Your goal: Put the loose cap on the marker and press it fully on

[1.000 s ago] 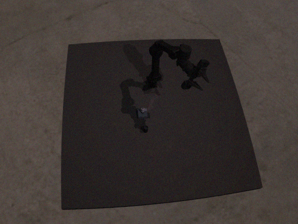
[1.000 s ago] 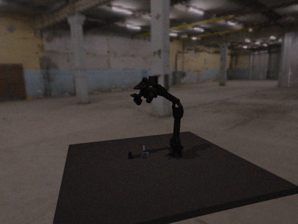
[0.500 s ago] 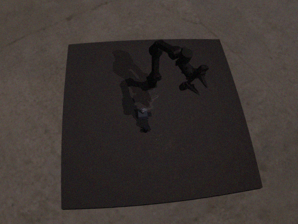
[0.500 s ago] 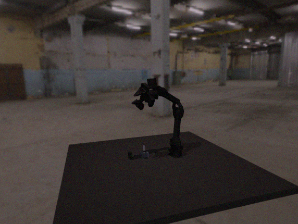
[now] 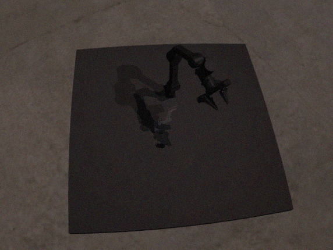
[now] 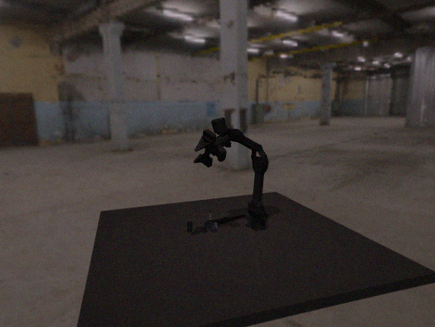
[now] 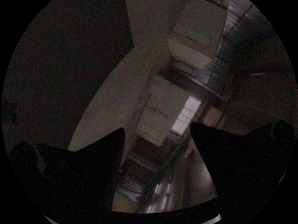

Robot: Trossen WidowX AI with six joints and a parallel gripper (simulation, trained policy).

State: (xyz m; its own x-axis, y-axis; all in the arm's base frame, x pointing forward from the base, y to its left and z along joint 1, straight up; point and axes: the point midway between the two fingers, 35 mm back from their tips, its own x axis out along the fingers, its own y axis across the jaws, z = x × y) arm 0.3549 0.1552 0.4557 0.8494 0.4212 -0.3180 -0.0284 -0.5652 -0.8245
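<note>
My gripper tip is 42 cm above the cap, 26 cm to the left of it and 2 cm past it. From my gripper tip the other things lie so: holder block (43 cm below, 27 cm to the right, 14 cm behind).
</note>
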